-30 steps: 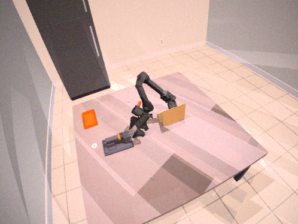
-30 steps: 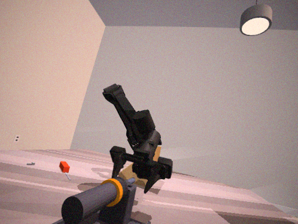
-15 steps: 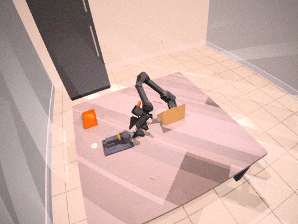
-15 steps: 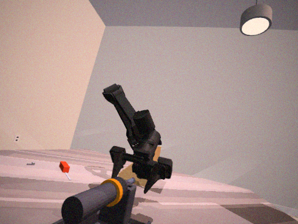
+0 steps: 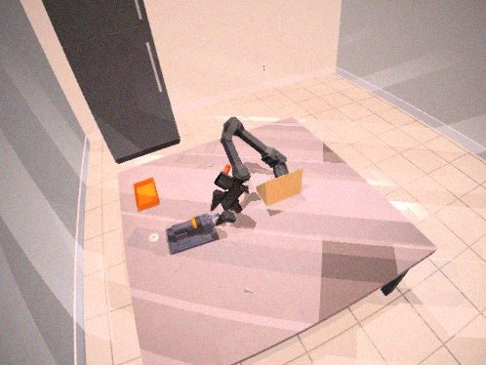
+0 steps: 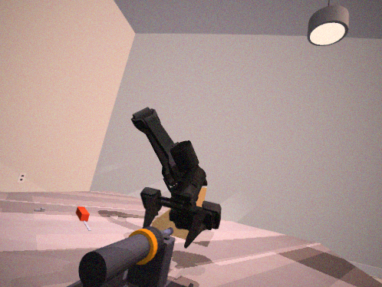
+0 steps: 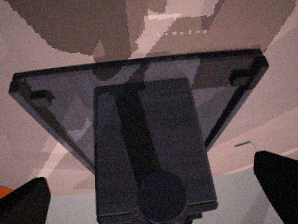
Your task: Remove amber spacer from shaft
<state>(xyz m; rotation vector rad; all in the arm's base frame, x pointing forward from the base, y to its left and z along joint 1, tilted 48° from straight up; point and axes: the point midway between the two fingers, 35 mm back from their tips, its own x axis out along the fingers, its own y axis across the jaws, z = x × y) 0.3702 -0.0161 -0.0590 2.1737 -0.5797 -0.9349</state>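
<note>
The amber spacer is 90 mm ahead of my gripper tip, 10 mm to the right of it and 10 mm above it. From my gripper tip the other things lie so: screw 370 mm to the left, 60 mm below, 10 mm ahead; red-handled tool 300 mm to the right, 180 mm behind, 60 mm below; white ring 290 mm ahead, 90 mm to the right, 60 mm below.
</note>
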